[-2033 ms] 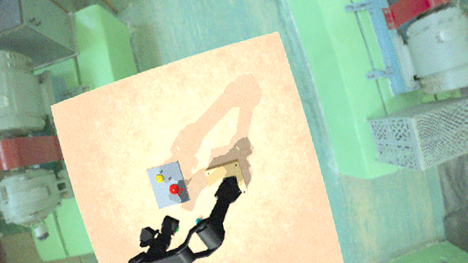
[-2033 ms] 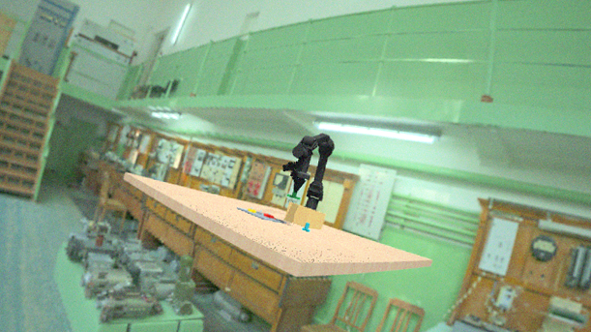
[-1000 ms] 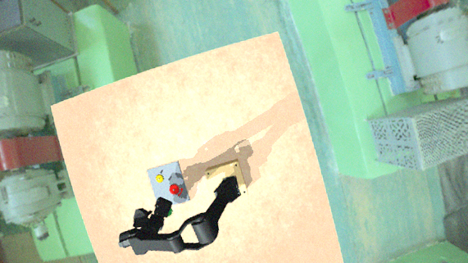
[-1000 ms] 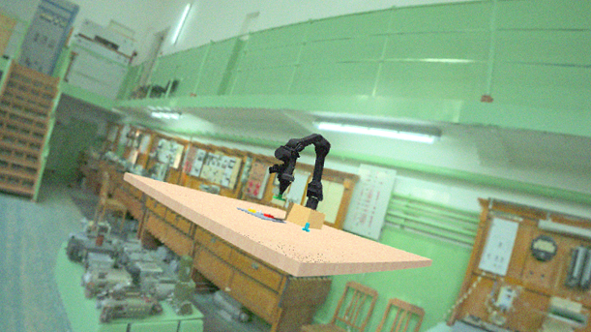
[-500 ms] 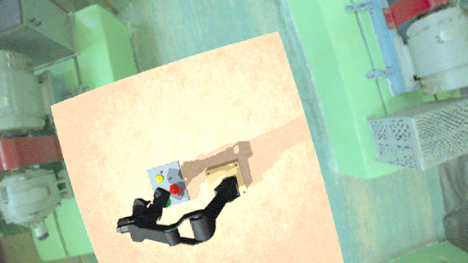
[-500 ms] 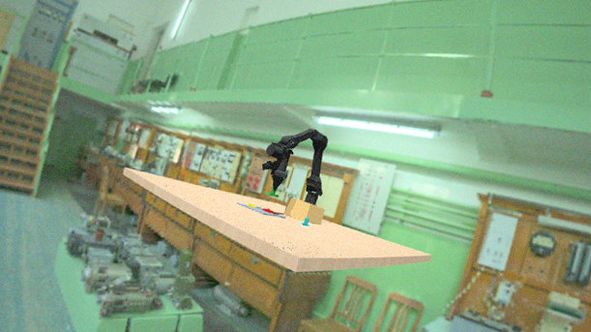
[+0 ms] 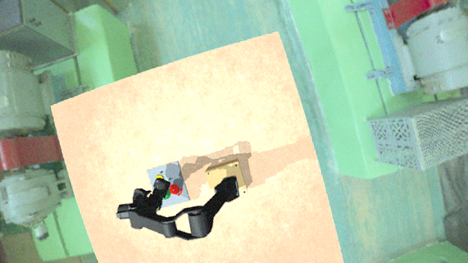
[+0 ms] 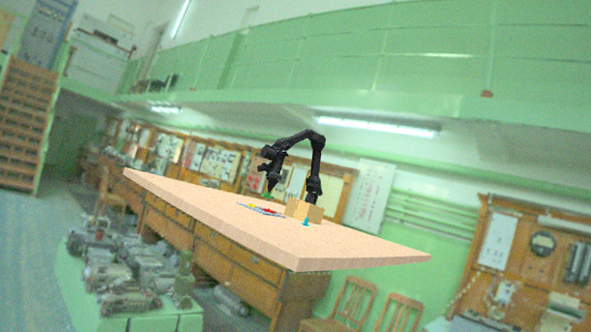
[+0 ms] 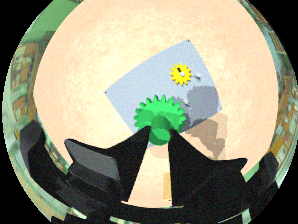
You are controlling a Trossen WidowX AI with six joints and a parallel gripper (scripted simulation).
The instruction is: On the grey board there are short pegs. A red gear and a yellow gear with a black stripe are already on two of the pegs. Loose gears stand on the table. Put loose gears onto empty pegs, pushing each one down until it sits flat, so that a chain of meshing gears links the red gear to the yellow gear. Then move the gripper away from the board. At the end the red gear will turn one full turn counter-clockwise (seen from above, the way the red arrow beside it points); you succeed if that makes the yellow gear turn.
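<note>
Right now my gripper tip is 90 mm above the yellow gear, 60 mm to the left of it and 40 mm short of it. From my gripper tip the other things lie so: small blue gear (200 mm to the left, 120 mm behind, 90 mm below); red gear (90 mm below, 30 mm behind, 10 mm to the left); green gear (10 mm below).
</note>
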